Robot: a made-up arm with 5 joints. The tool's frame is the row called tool. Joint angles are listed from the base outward. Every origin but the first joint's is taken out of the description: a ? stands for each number. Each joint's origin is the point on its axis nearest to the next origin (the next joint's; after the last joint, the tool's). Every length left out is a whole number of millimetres.
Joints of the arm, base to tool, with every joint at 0 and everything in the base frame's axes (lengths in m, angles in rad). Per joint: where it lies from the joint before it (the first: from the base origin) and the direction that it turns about. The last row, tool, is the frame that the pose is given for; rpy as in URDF.
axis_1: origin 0.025 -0.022 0.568 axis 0 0 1
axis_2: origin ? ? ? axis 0 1 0
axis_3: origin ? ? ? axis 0 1 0
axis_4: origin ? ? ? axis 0 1 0
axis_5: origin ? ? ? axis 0 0 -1
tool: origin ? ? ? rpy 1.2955 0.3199 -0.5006
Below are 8 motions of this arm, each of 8 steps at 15 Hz.
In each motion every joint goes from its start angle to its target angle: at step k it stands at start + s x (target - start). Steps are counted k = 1, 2, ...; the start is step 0. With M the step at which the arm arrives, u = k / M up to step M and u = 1 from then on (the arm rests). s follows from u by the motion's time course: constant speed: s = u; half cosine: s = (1 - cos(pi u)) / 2; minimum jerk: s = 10 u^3 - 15 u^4 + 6 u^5.
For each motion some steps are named. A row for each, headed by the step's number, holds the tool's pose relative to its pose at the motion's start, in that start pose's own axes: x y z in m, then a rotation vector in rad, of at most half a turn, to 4 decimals.
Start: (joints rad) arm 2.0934 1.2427 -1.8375 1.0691 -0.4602
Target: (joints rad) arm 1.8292 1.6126 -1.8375 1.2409 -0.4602
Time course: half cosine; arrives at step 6
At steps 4, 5, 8:
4: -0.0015 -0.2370 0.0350 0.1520 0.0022 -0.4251
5: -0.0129 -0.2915 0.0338 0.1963 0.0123 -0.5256
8: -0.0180 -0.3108 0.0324 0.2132 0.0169 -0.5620

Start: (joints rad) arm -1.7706 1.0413 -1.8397 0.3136 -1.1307
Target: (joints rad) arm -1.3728 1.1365 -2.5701 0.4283 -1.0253
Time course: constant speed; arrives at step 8
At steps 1, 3, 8:
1: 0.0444 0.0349 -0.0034 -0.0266 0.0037 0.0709
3: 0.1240 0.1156 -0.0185 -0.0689 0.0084 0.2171
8: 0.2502 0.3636 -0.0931 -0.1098 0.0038 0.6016

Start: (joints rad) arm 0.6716 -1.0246 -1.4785 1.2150 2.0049
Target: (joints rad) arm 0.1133 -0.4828 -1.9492 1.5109 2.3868
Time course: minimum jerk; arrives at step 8
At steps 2, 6, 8:
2: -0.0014 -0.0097 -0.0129 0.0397 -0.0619 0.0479
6: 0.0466 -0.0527 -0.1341 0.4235 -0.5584 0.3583
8: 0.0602 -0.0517 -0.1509 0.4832 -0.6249 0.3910

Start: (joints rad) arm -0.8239 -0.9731 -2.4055 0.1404 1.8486
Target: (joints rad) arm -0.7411 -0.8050 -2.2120 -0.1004 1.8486
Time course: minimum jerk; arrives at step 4
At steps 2, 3, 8:
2: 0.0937 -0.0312 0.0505 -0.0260 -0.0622 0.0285
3: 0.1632 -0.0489 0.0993 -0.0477 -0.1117 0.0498
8: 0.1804 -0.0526 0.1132 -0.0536 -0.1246 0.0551

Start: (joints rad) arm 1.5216 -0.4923 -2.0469 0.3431 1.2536
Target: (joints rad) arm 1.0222 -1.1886 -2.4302 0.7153 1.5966
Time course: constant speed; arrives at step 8
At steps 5, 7, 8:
5: -0.2751 0.3805 -0.0863 0.4464 0.1481 0.1187
7: -0.4355 0.4947 -0.0327 0.6034 0.2479 0.1215
8: -0.5184 0.5389 0.0132 0.6746 0.3055 0.1132

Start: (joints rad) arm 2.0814 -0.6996 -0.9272 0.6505 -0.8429
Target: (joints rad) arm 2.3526 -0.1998 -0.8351 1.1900 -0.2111
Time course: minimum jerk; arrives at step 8
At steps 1, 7, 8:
1: 0.0001 -0.0048 -0.0037 0.0113 0.0002 -0.0165
7: -0.1061 -0.1958 -0.2399 0.2361 0.0714 -1.1265
8: -0.1093 -0.1973 -0.2432 0.2313 0.0736 -1.1450

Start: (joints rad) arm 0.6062 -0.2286 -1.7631 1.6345 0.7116
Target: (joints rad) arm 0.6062 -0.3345 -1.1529 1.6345 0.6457
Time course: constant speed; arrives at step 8
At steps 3, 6, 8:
3: 0.0137 -0.0875 0.0090 -0.1751 -0.0122 -0.0747
6: 0.0206 -0.1763 0.0330 -0.3484 -0.0231 -0.1535
8: 0.0212 -0.2346 0.0572 -0.4628 -0.0298 -0.2084

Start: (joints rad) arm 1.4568 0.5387 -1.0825 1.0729 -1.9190
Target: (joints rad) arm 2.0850 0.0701 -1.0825 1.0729 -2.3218
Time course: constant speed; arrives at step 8
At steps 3, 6, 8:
3: 0.0734 0.1151 -0.0125 -0.2879 0.3008 -0.0058
6: 0.1467 0.2213 -0.0631 -0.5661 0.6175 0.0020
8: 0.1888 0.2840 -0.1159 -0.7474 0.8340 0.0154

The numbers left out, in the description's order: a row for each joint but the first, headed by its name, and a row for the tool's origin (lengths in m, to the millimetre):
axis_2: 0.003 -0.039 0
axis_3: 0.047 0 0.364
axis_4: 0.086 0 -0.352
axis_5: 0.093 0 -0.173
tool: 0.009 0.023 0

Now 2 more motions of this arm.
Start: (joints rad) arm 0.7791 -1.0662 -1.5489 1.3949 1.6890
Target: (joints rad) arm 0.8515 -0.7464 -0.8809 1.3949 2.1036
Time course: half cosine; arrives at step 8
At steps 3, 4, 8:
3: 0.0651 -0.1374 -0.0098 -0.1999 -0.2297 0.1193
4: 0.1111 -0.2139 0.0049 -0.3138 -0.3677 0.2123
8: 0.2390 -0.3615 0.1054 -0.5715 -0.6994 0.5249

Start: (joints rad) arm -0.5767 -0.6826 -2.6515 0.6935 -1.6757
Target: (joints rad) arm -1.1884 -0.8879 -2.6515 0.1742 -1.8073
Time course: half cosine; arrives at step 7
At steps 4, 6, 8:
4: 0.1513 0.1604 0.0653 -0.5638 0.2528 0.1285
6: 0.2517 0.2653 0.0424 -0.8550 0.4070 0.2524
8: 0.2664 0.2808 0.0350 -0.8958 0.4297 0.2737

